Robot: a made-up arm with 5 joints. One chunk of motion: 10 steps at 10 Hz.
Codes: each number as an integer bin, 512 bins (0 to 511) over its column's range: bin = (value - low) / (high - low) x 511, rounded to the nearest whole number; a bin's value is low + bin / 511 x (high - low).
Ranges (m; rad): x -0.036..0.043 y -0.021..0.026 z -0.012..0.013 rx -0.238..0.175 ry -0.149..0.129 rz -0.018..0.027
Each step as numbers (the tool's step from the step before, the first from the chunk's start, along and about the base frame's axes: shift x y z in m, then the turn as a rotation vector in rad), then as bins.
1 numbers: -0.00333 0.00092 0.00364 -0.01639 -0.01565 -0.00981
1 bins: 211 238 320 274 245 93
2 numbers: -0.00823 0.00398 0.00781 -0.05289 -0.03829 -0.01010
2 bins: 180 272 405 229 203 90
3 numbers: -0.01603 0.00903 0.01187 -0.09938 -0.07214 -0.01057
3 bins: 129 326 488 172 141 84
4 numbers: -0.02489 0.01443 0.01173 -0.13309 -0.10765 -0.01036
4 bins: 72 385 485 130 76 87
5 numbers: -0.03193 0.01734 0.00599 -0.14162 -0.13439 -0.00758
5 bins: 26 417 368 119 27 118
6 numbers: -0.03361 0.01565 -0.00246 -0.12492 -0.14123 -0.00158
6 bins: 15 398 195 140 14 186
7 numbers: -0.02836 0.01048 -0.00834 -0.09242 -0.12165 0.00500
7 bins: 49 342 75 180 50 261
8 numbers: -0.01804 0.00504 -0.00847 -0.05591 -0.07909 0.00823
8 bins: 116 283 72 225 129 298
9 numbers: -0.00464 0.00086 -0.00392 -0.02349 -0.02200 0.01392
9 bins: 203 238 165 265 233 362
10 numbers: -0.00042 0.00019 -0.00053 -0.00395 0.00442 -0.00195
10 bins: 230 230 234 290 282 182
